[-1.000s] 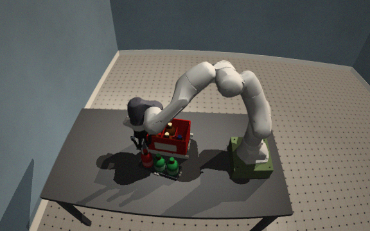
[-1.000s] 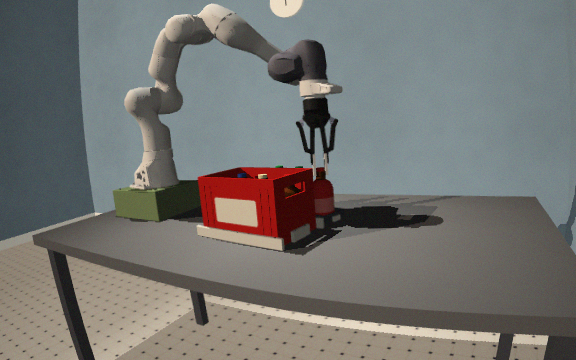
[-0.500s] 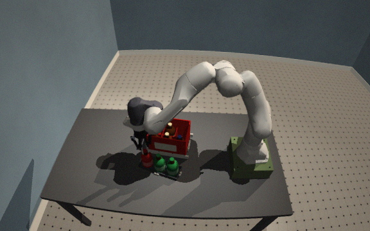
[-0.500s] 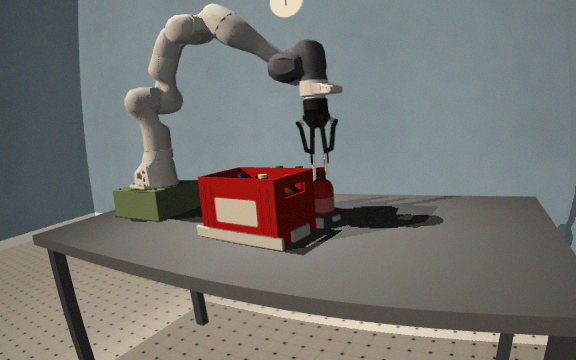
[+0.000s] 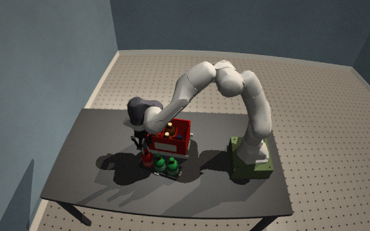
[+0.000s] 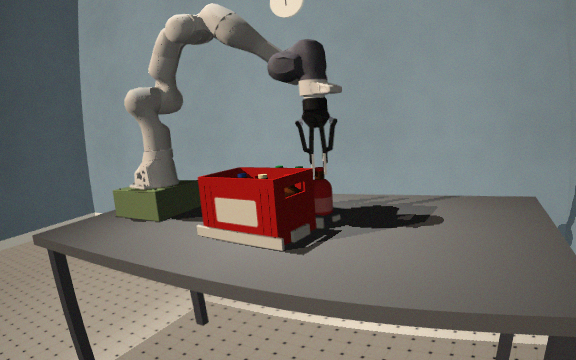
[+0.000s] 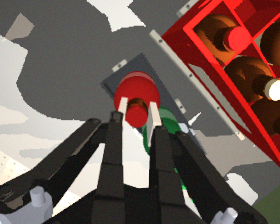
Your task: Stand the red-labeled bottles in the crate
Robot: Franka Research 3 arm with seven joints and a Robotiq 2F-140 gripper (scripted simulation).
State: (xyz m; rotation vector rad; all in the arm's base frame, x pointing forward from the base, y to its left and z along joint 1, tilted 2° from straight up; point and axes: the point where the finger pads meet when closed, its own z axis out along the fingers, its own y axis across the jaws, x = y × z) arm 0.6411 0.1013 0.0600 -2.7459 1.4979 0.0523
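Right now the red-labeled bottle is 90 mm below my hand. Also, from my hand: red crate (190 mm to the right, 110 mm behind, 90 mm below).
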